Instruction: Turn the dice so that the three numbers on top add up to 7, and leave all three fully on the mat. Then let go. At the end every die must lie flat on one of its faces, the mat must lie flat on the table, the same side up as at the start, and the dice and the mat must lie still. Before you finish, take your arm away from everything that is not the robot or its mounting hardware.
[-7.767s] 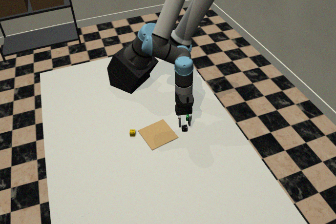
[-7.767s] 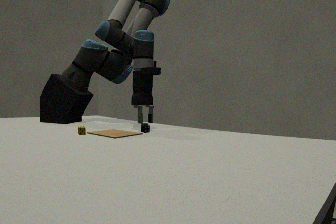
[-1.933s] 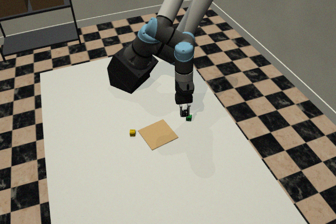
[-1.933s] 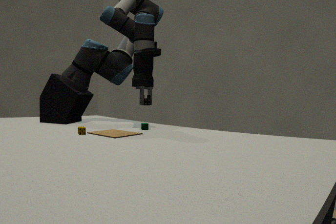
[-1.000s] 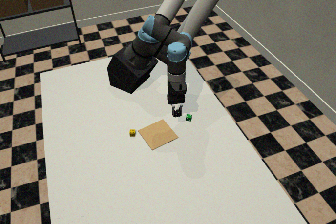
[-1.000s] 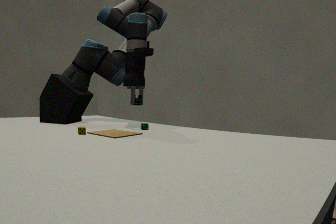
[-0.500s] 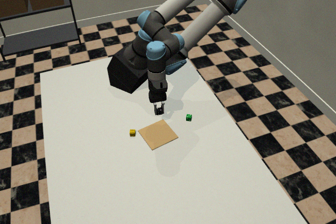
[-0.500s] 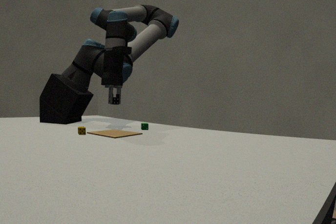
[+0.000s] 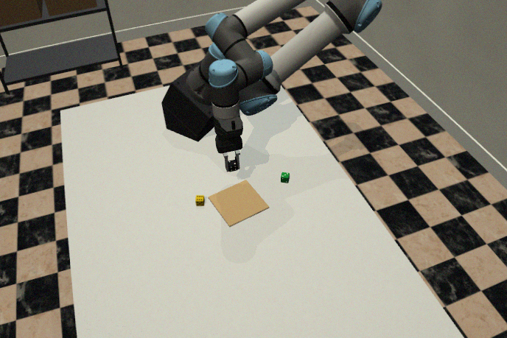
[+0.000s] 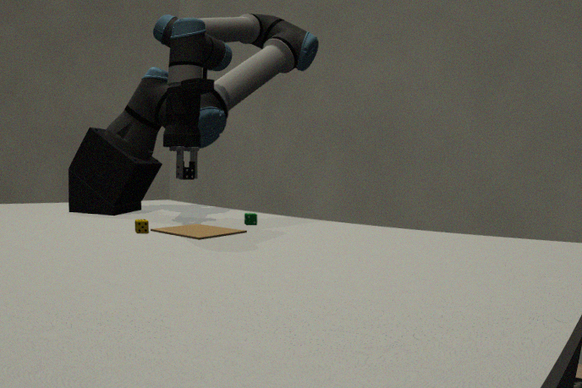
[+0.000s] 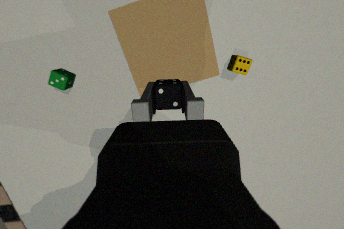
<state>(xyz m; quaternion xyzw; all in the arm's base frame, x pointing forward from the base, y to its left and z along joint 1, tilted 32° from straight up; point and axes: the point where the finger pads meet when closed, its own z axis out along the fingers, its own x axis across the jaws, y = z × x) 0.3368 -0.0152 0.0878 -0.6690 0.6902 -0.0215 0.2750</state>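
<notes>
Now: the tan mat 5 cm ahead of my hand and 12 cm below it. From my hand the other things lie so: yellow die: 2 cm ahead, 11 cm to the right, 11 cm below; then black die: 1 cm below; then green die: 1 cm behind, 17 cm to the left, 11 cm below.
</notes>
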